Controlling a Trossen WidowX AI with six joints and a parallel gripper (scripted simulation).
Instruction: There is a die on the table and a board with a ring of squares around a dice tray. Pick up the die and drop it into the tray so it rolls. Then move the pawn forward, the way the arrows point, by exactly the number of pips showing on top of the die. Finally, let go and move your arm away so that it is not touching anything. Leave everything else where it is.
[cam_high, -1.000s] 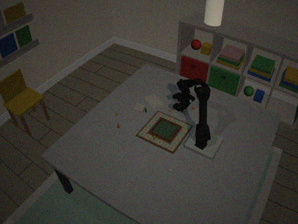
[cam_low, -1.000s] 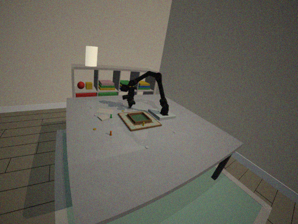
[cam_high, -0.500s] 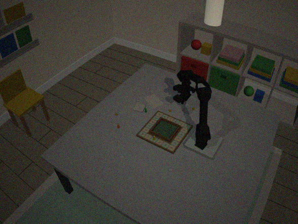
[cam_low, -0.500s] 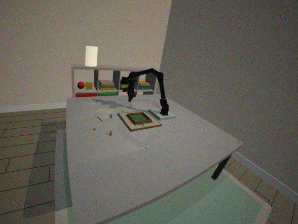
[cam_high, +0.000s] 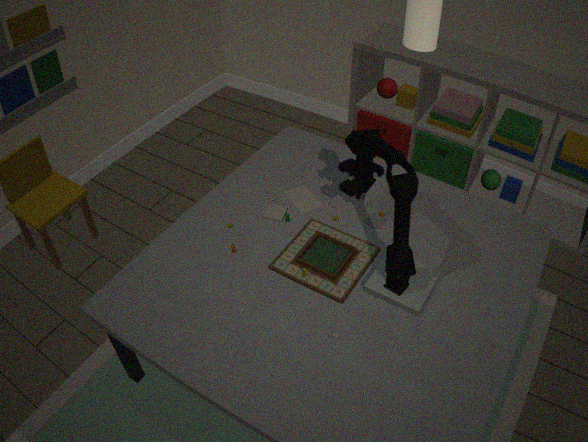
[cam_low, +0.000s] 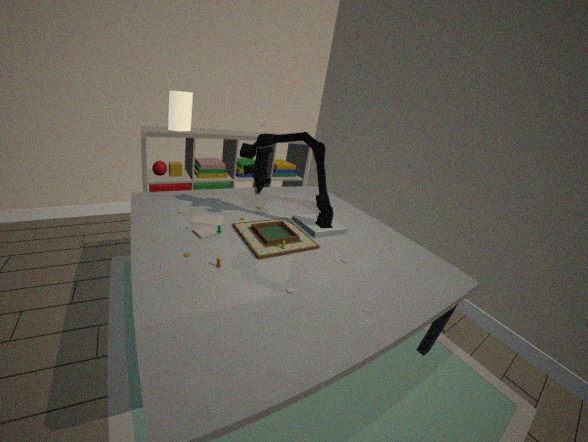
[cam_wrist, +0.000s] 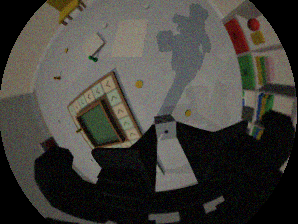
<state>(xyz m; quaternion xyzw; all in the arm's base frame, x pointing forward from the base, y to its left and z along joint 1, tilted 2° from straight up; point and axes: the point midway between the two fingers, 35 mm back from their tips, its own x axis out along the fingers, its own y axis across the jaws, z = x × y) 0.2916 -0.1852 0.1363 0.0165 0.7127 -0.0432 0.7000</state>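
The yellow pawn lies 1 cm behind my gripper tip, 34 cm to the left of it and 10 cm below it. Round my gripper tip: green dice tray 2 cm behind, 22 cm to the left, 12 cm below; green pawn 21 cm ahead, 16 cm to the left, 11 cm below; orange pawn 25 cm ahead, 40 cm to the left, 11 cm below.
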